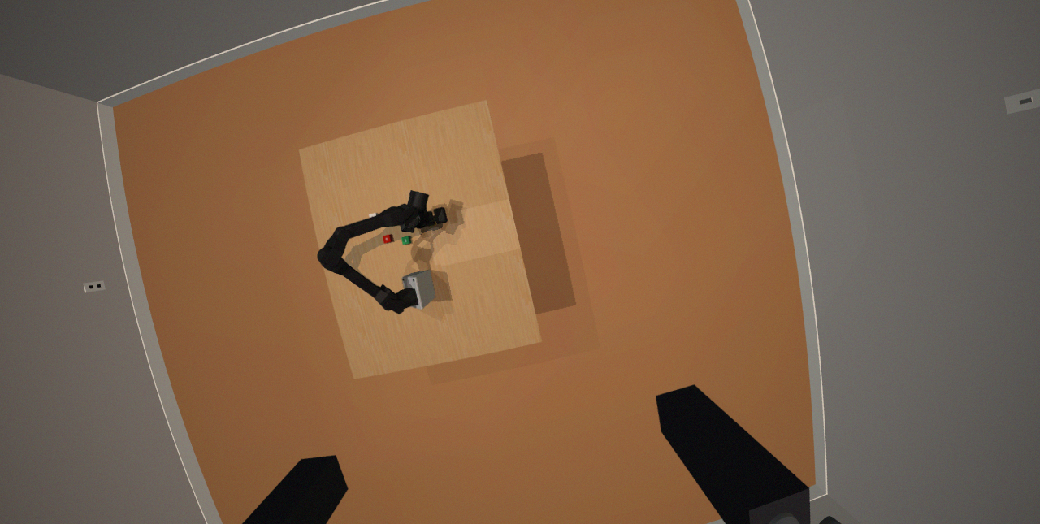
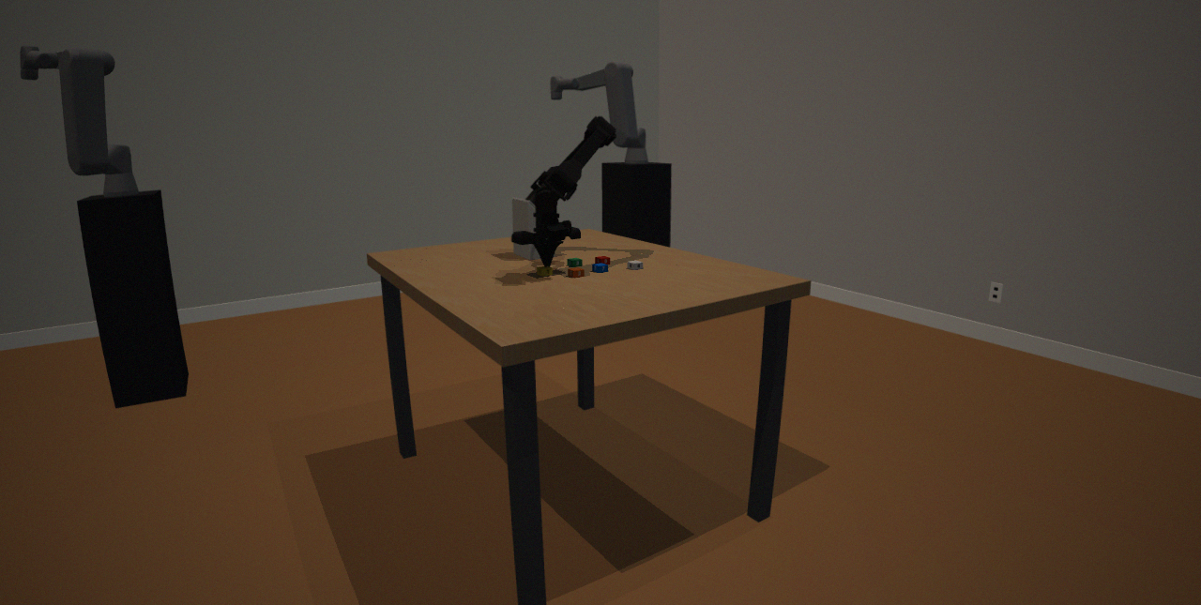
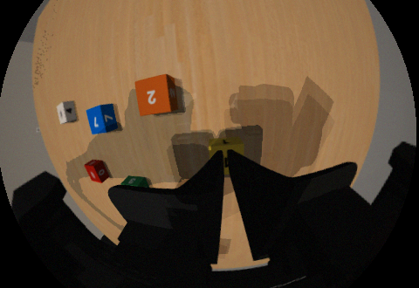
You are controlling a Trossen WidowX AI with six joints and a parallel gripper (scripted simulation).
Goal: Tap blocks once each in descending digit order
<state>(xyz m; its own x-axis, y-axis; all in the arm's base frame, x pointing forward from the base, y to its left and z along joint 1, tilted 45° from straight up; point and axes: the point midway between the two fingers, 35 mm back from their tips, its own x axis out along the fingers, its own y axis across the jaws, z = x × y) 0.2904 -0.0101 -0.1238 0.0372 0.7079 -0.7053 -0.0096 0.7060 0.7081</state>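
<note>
The yellow block is 1 cm behind my gripper tip and 1 cm below it. Round my gripper tip: orange block: 6 cm ahead, 6 cm to the left, 1 cm below; blue block: 4 cm ahead, 14 cm to the left, 1 cm below; green block: 6 cm behind, 13 cm to the left, 1 cm below.
</note>
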